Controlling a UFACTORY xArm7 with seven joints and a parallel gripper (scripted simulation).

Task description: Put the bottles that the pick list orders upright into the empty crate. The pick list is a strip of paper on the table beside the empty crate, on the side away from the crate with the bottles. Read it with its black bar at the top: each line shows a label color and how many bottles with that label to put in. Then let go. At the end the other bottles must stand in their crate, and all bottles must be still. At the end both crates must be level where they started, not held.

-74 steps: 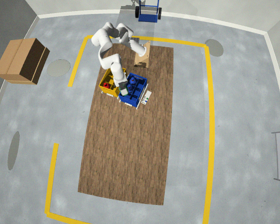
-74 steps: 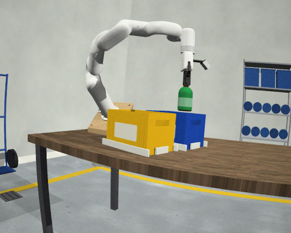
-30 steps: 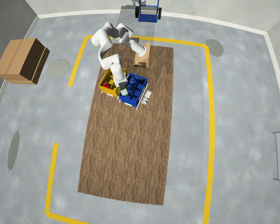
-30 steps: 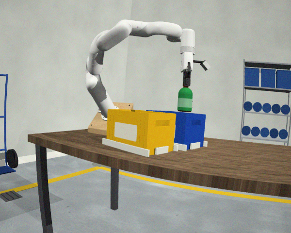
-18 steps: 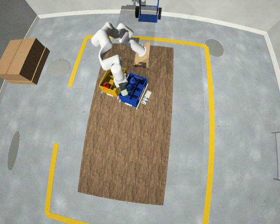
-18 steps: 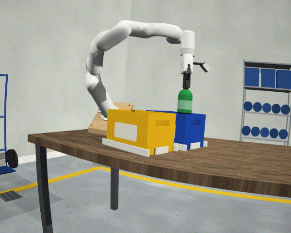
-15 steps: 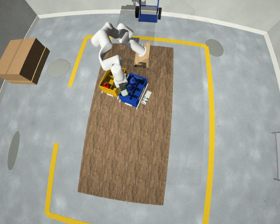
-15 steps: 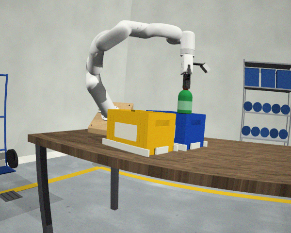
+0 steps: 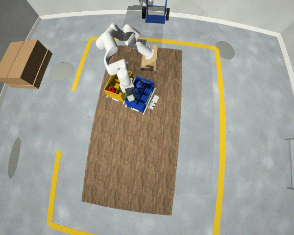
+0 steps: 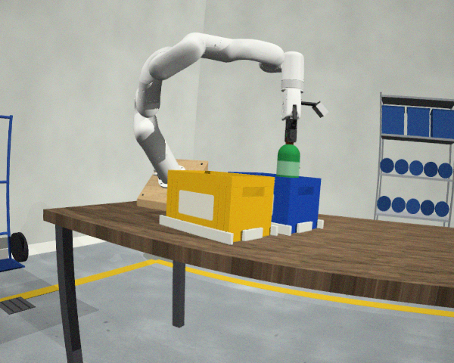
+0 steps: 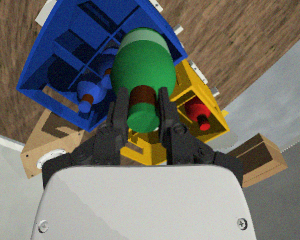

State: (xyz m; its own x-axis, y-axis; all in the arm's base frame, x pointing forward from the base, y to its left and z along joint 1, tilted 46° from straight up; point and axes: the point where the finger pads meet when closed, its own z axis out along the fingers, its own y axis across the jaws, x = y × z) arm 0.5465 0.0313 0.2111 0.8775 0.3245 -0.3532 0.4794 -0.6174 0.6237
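Right now my hand is 7 cm above the green-label bottle. From my hand the other things lie so: white-label bottle: 15 cm behind, 11 cm to the right, 22 cm below; then blue crate: 7 cm behind, 7 cm to the left, 22 cm below; then blue-label bottle: 9 cm behind, 3 cm to the left, 22 cm below.
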